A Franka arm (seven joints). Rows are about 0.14 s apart.
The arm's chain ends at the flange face. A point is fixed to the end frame.
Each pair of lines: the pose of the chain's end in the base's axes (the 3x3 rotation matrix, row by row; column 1 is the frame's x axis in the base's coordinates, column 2 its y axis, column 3 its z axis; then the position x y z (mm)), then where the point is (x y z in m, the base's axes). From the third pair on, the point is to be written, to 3 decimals.
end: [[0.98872, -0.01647, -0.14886], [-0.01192, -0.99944, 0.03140], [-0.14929, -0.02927, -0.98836]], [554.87, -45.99, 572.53]
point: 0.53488 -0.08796 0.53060
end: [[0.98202, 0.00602, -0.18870], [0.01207, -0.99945, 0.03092], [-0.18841, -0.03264, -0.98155]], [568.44, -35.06, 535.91]
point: 0.54780 -0.07736 0.49463
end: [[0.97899, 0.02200, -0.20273], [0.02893, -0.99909, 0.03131], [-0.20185, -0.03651, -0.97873]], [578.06, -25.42, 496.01]
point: 0.558 -0.068 0.455
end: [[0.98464, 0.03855, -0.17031], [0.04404, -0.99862, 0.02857], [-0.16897, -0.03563, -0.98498]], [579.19, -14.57, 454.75]
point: 0.561 -0.057 0.413
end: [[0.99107, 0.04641, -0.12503], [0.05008, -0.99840, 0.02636], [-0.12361, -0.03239, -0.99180]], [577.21, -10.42, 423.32]
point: 0.561 -0.053 0.381
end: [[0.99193, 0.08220, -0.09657], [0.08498, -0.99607, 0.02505], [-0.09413, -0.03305, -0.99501]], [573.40, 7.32, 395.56]
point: 0.560 -0.036 0.352
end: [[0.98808, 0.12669, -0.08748], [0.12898, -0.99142, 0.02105], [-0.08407, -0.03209, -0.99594]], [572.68, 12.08, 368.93]
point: 0.562 -0.032 0.326
